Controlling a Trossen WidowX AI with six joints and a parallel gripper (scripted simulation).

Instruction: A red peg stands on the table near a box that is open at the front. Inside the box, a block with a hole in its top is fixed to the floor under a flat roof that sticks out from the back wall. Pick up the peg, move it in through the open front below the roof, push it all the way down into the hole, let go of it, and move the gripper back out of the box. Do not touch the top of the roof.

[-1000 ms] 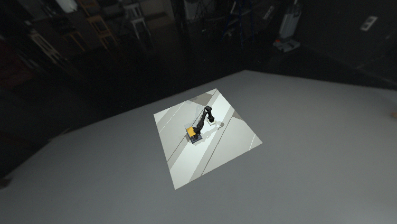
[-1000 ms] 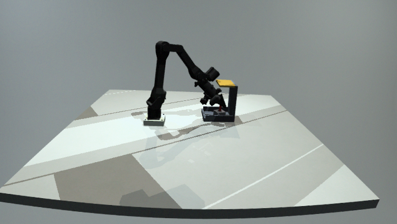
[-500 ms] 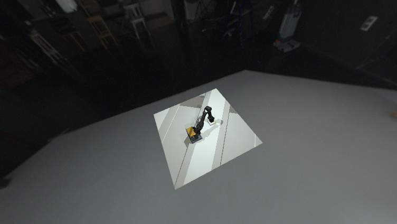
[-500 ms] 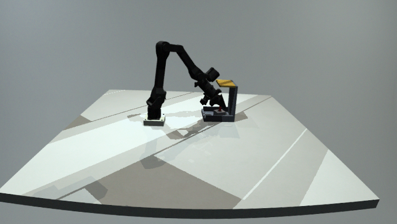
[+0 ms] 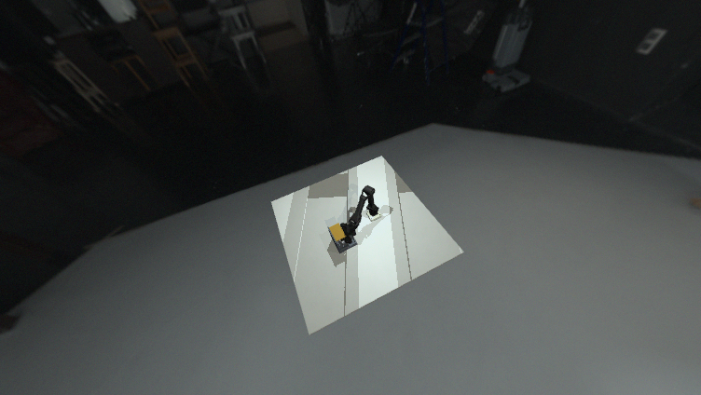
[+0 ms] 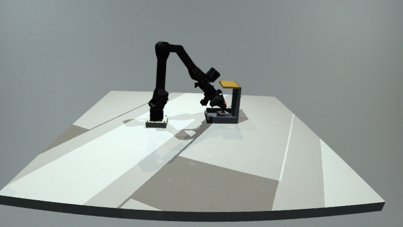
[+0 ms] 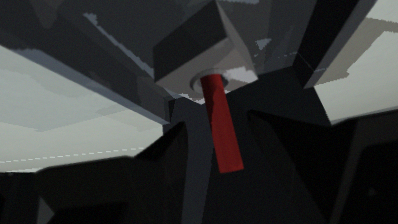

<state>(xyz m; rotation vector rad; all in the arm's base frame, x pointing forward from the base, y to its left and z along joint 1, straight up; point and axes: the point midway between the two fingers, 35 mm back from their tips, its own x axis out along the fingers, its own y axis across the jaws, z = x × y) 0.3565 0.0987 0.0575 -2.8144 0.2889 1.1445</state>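
My gripper tip is now 1 cm past the red peg and 1 cm above it. Round my gripper tip: dark back wall 5 cm ahead, 4 cm above, 1 cm to the left; yellow roof 14 cm above, 1 cm to the left, 1 cm ahead.
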